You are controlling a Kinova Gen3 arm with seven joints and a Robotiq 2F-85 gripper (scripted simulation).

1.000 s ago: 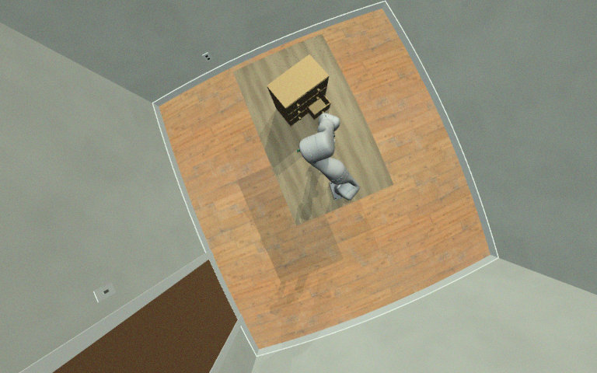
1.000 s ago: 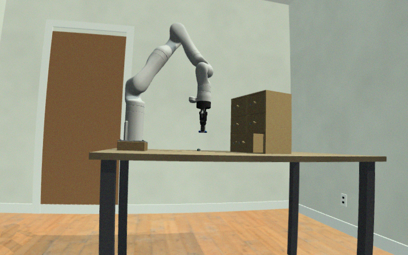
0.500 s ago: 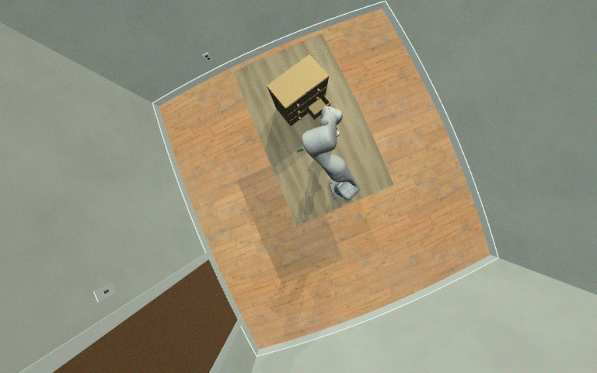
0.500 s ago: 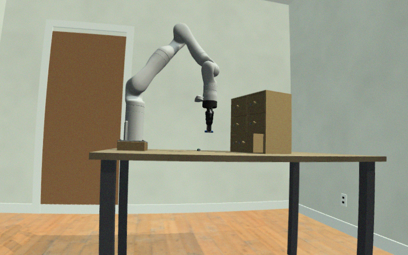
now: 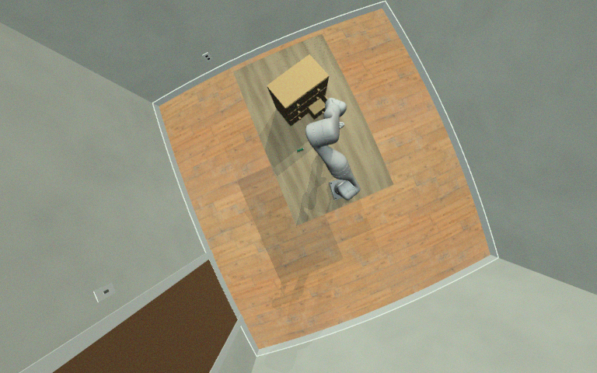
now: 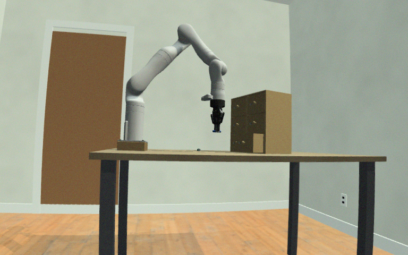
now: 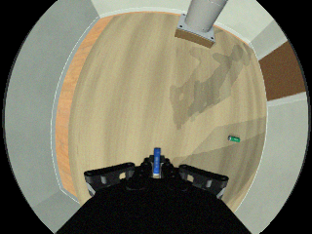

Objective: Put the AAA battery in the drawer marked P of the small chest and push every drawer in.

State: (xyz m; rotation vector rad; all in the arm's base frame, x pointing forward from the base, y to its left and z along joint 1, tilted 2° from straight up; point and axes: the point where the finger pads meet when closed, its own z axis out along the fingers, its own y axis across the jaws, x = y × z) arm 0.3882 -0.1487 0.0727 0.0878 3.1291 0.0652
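Now: hand 210 mm short of the drawer, 40 mm to the left of it and 90 mm above it. The rest, counted from my hand: green battery 230 mm to the left, 110 mm below; blue AAA battery 10 mm below.
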